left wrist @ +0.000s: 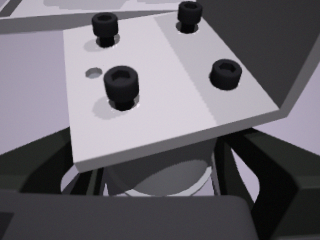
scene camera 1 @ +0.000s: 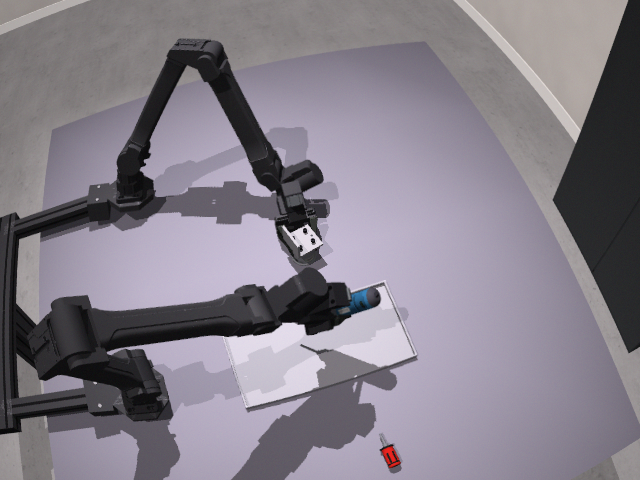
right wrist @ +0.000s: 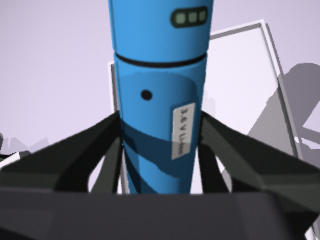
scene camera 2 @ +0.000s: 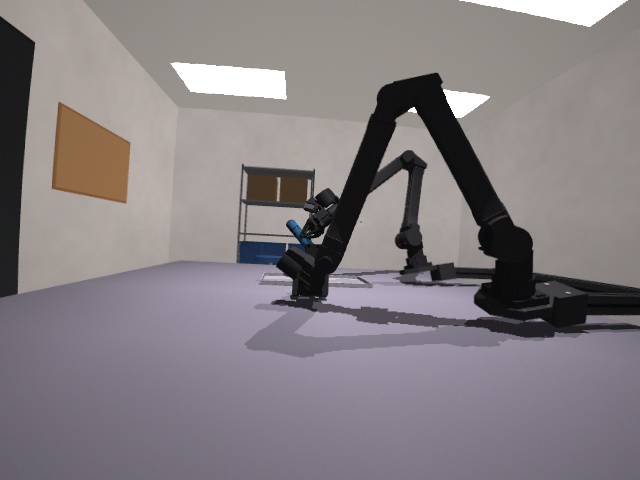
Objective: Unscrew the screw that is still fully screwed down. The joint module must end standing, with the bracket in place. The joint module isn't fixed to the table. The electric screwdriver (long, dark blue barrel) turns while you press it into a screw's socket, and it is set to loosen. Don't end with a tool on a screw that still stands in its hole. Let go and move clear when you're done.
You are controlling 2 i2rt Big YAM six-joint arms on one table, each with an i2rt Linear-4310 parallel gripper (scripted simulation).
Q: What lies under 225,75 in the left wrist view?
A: A screw.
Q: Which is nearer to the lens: the joint module body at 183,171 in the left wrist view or the screw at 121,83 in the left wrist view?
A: The screw.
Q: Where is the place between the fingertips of my left gripper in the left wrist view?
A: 160,120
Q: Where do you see a white tray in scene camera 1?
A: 269,366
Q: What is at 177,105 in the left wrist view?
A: A white bracket.
